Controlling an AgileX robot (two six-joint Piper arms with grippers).
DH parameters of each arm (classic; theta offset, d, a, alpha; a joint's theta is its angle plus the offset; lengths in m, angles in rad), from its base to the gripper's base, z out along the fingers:
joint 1: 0 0.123 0 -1.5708
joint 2: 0.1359 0 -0.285 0
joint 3: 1.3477 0 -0.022 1.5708
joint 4: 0 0.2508 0 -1.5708
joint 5: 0 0 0.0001 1.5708
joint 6: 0 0.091 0 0
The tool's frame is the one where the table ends.
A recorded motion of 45 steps. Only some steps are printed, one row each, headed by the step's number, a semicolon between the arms.
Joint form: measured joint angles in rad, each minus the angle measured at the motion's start. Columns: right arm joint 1, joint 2, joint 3, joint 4, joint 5, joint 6; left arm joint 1, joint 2, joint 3, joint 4, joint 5, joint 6.
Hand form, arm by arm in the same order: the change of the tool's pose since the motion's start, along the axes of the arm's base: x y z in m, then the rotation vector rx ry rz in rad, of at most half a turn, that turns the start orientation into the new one. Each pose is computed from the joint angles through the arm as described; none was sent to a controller.
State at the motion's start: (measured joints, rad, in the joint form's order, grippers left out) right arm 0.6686 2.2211 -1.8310 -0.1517 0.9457 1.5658; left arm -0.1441 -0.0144 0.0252 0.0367 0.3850 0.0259
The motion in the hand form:
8: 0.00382 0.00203 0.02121 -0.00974 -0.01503 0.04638; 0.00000 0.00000 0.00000 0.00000 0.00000 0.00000
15: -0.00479 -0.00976 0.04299 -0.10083 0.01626 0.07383; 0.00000 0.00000 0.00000 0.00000 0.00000 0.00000
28: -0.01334 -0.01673 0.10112 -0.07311 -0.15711 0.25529; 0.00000 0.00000 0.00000 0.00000 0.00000 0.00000
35: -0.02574 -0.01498 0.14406 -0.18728 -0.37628 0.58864; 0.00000 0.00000 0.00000 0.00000 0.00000 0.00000
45: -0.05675 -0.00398 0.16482 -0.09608 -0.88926 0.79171; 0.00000 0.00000 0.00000 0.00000 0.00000 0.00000
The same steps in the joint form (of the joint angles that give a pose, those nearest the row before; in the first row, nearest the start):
8: -0.0016 -0.0018 -0.0809 0.0066 0.0699 -0.0636; 0.0000 0.0000 0.0000 0.0000 0.0000 0.0000
15: -0.0016 -0.0457 -0.0951 -0.0314 0.2035 -0.1068; 0.0000 0.0000 0.0000 0.0000 0.0000 0.0000
28: -0.0016 -0.1672 -0.0951 -0.0393 0.1419 -0.2990; 0.0000 0.0000 0.0000 0.0000 0.0000 0.0000
35: 0.0264 -0.2519 -0.0951 -0.0950 0.0576 -0.6385; 0.0000 0.0000 0.0000 0.0000 0.0000 0.0000
45: 0.0762 -0.4390 0.2311 -0.2094 -0.5691 -0.7120; 0.0000 0.0000 0.0000 0.0000 0.0000 0.0000

